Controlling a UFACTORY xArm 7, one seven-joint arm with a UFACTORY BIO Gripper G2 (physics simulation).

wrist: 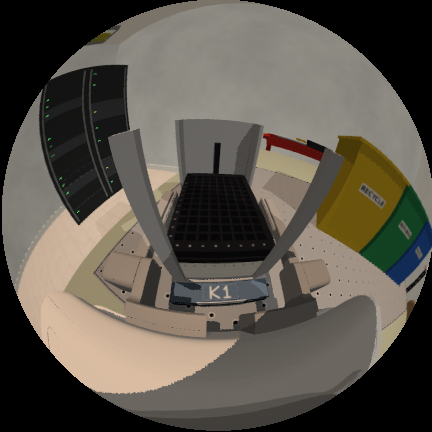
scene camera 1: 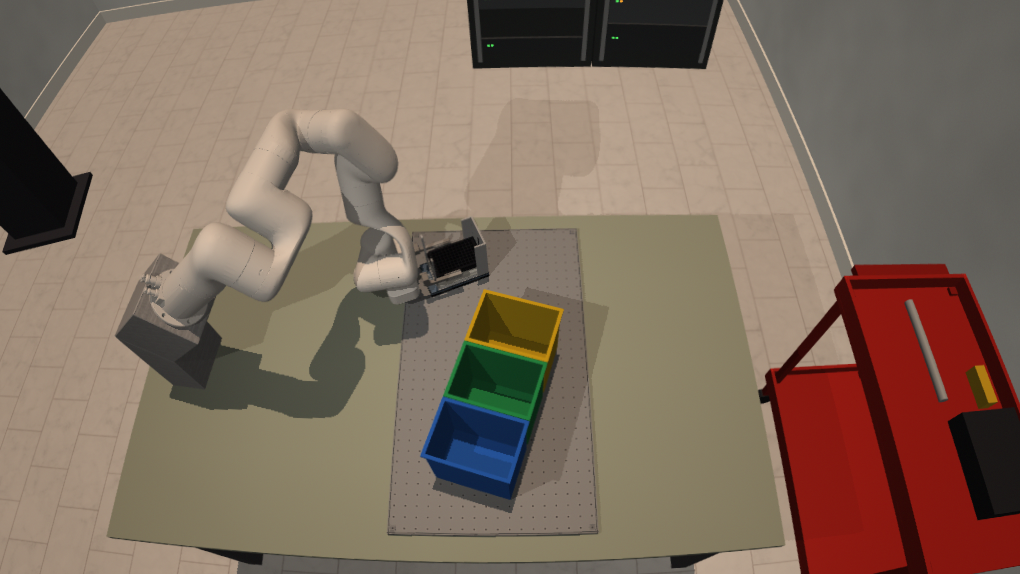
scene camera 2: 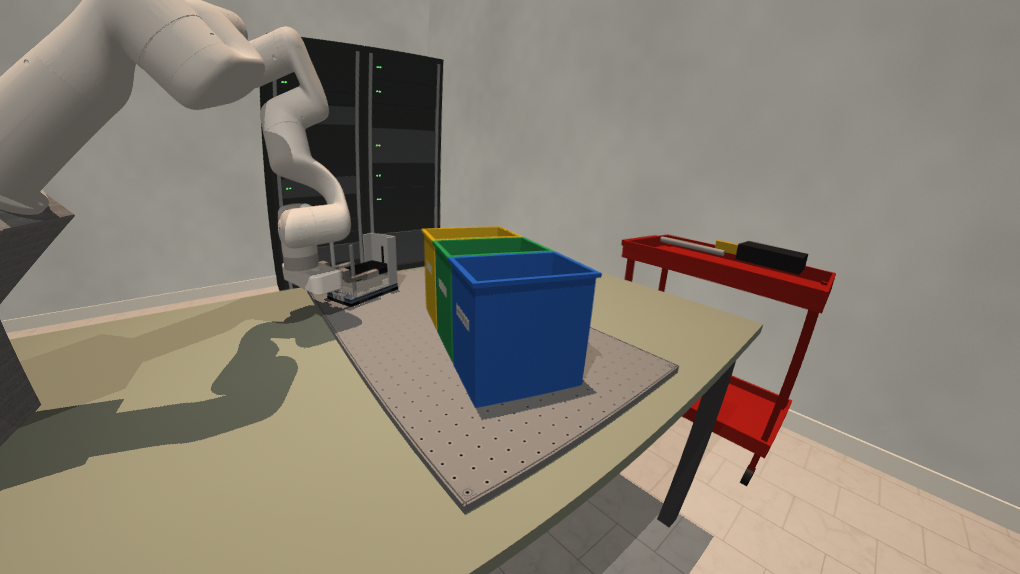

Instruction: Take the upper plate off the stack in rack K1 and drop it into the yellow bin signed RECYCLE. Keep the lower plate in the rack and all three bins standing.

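Frame: origin at the arm's base, x ahead, y left, z up, level; metres.
Where they show: hand, tool point: (wrist: 218, 214) (scene camera 1: 447, 259) (scene camera 2: 358, 270); arm's base, link origin: (scene camera 1: 178, 298).
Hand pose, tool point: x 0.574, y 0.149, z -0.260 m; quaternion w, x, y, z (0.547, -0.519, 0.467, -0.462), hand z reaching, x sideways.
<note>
Things, the pixels of their top centre, and the offset from my tool point. Level surfaces: height alone.
- upper plate, top centre: (wrist: 217, 197) (scene camera 1: 455, 255) (scene camera 2: 364, 267) dx +0.021, dy +0.004, dz +0.005 m
- rack K1, top centre: (wrist: 226, 120) (scene camera 1: 448, 240) (scene camera 2: 359, 239) dx +0.011, dy +0.002, dz +0.077 m
- yellow bin, top centre: (scene camera 2: 469, 232) (scene camera 1: 514, 324) (wrist: 370, 151) dx +0.115, dy -0.278, dz +0.117 m
- green bin, top centre: (scene camera 2: 490, 245) (scene camera 1: 495, 379) dx +0.051, dy -0.393, dz +0.117 m
- blue bin, top centre: (scene camera 2: 521, 264) (scene camera 1: 475, 438) dx -0.012, dy -0.508, dz +0.117 m
- perforated board, surface height: dz -0.063 m
My gripper (scene camera 1: 452, 259) (scene camera 2: 366, 270) (wrist: 220, 210) is shut on the upper plate, with fingers along both long sides. The upper plate (scene camera 1: 456, 255) (scene camera 2: 372, 267) (wrist: 221, 212) is black with a grid of wells. It is level, low between the posts and in front of the back wall of rack K1 (scene camera 1: 481, 255) (scene camera 2: 391, 262) (wrist: 197, 145). The lower plate cannot be made out beneath it. The yellow bin (scene camera 1: 524, 319) (scene camera 2: 430, 303) (wrist: 350, 215) stands upright near the rack; its RECYCLE sign shows in the wrist view.
The green bin (scene camera 1: 507, 378) (scene camera 2: 443, 324) (wrist: 391, 237) and blue bin (scene camera 1: 474, 464) (scene camera 2: 527, 335) (wrist: 410, 260) stand upright in a row with the yellow one on the perforated board (scene camera 1: 427, 510) (scene camera 2: 456, 456). A red cart (scene camera 1: 806, 435) (scene camera 2: 720, 272) stands beyond the table. Dark cabinets stand behind.
</note>
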